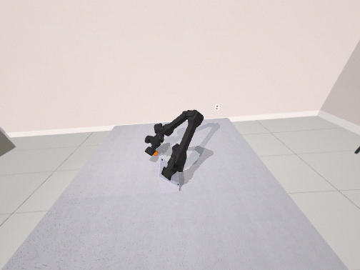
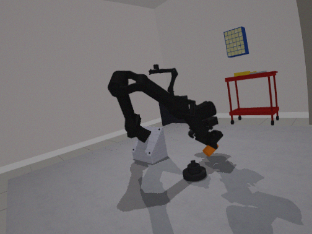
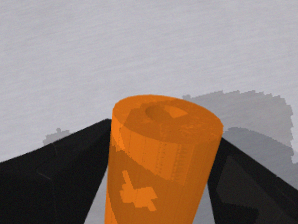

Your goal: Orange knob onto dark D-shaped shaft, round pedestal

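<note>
Right now the dark round pedestal is 19 cm to the right of my gripper tip and 7 cm ahead of it. Round my gripper tip: orange knob (2 cm to the right).
</note>
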